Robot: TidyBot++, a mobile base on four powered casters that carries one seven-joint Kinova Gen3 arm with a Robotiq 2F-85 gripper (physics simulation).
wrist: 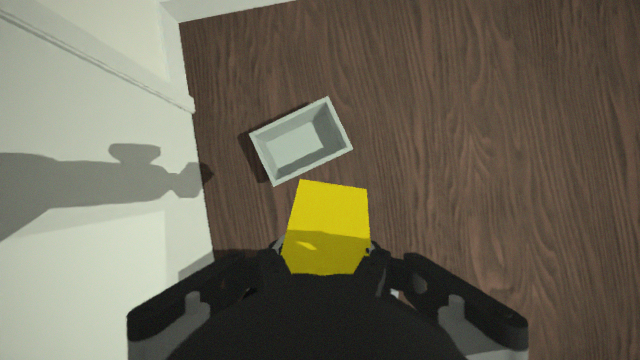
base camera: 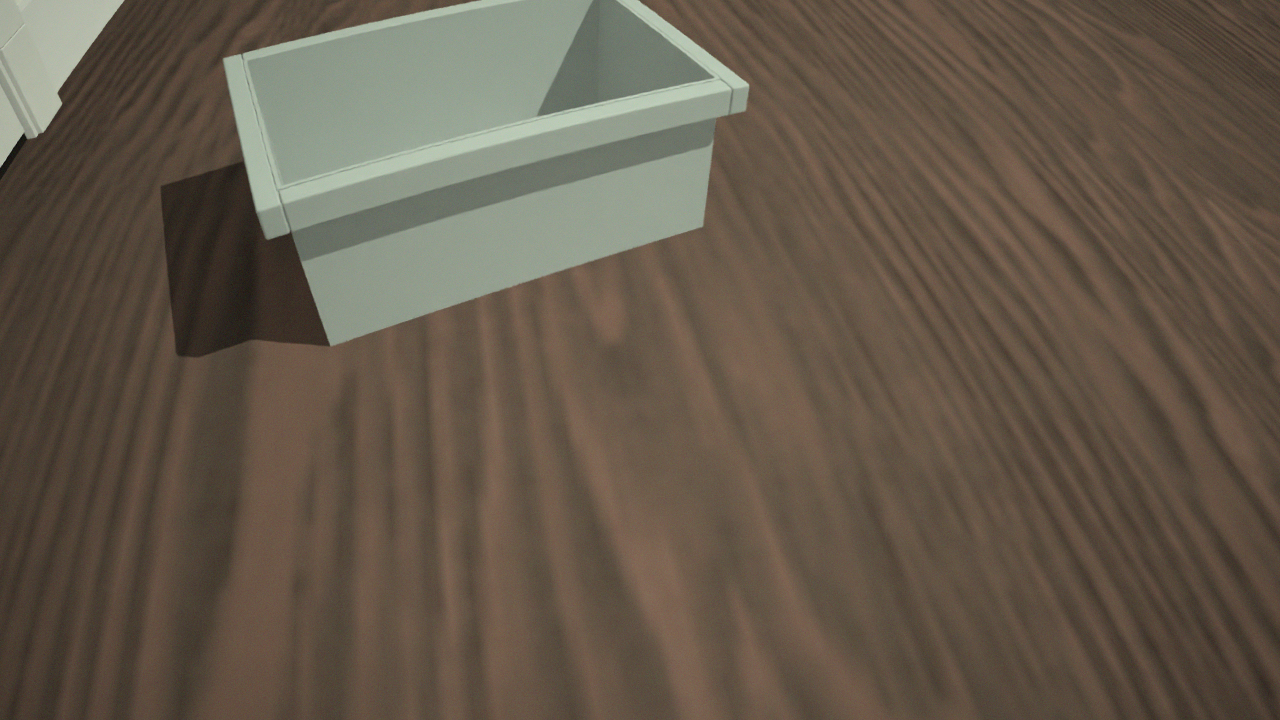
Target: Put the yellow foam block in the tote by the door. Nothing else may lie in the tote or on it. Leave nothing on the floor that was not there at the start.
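Frame: origin at the arm's base, x back, y left, z down, level; metres.
Seen in the pictures: gripper, fingertip midpoint: (wrist: 324, 245).
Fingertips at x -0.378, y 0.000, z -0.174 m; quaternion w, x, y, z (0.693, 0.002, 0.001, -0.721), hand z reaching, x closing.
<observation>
A point is followed by its place in that frame.
The yellow foam block (wrist: 327, 215) @[y -0.002, x -0.409, z -0.196 m] is held between the fingers of my gripper (wrist: 324, 245) @[y 0.000, x -0.378, z -0.174 m], which is shut on it, high above the floor in the wrist view. The pale grey-green tote (base camera: 501, 255) @[y 0.065, x -0.481, z 0.368 m] (wrist: 313, 168) @[y 0.042, x -0.478, z 0.277 m] stands upright on the floor, ahead of the base and, in the wrist view, just beyond the block and a little to the left. No object shows in the visible part of its inside; the near part of its bottom is hidden in the base view. The gripper and block do not show in the base view.
A white wall or door (wrist: 100, 120) @[y 0.529, x -0.558, z 0.068 m] with a raised trim runs along the left, with the arm's shadow on it. White skirting (wrist: 225, 10) @[y 0.429, x -1.113, z 0.384 m] runs along the top of the wrist view. The dark wooden floor (base camera: 805, 447) @[y -0.116, x -0.354, z 0.397 m] (wrist: 450, 125) @[y -0.489, x -0.671, z 0.397 m] extends around the tote and to the right.
</observation>
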